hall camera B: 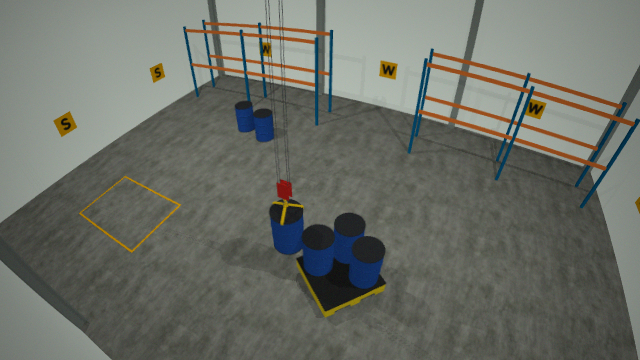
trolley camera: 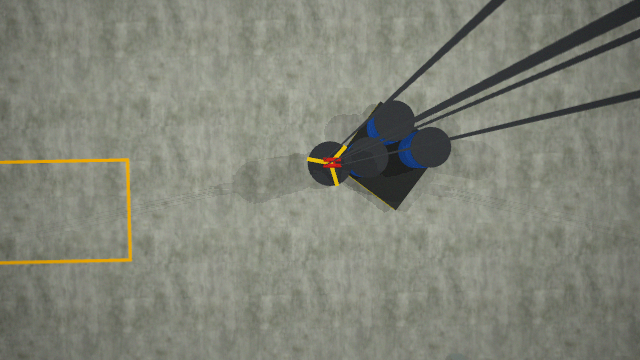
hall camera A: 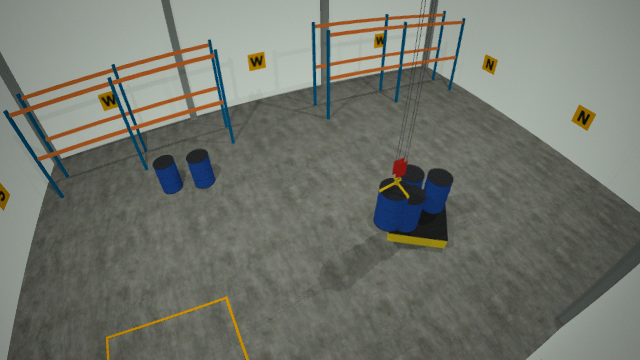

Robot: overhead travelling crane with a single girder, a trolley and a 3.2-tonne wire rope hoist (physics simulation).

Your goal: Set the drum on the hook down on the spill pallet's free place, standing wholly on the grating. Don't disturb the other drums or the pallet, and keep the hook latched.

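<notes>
The blue drum on the hook [hall camera A: 389, 212] [hall camera B: 287, 235] [trolley camera: 318, 173] hangs upright in a yellow three-legged sling, off the floor, its shadow apart. My hook [hall camera A: 398, 179] [hall camera B: 285, 201] [trolley camera: 332, 162], under the red block, is shut on it; the latch is too small to see. The spill pallet [hall camera A: 417, 241] [hall camera B: 327, 298] [trolley camera: 395, 194] has black grating and yellow sides. Three blue drums stand on it: the nearest one [hall camera A: 414, 215] [hall camera B: 318, 252] [trolley camera: 372, 156] is close beside the hanging drum, the others [hall camera A: 437, 192] [hall camera B: 367, 265] [trolley camera: 431, 146] behind. The free corner faces hall camera B.
Two blue drums [hall camera A: 168, 176] [hall camera A: 201, 170] [hall camera B: 245, 117] [hall camera B: 264, 126] stand on the floor by one of the blue and orange racks [hall camera A: 328, 75] [hall camera B: 316, 82]. A yellow marked rectangle [hall camera A: 167, 317] [hall camera B: 152, 190] [trolley camera: 129, 210] lies on the floor. Hoist ropes cross the pallet drums in the trolley view.
</notes>
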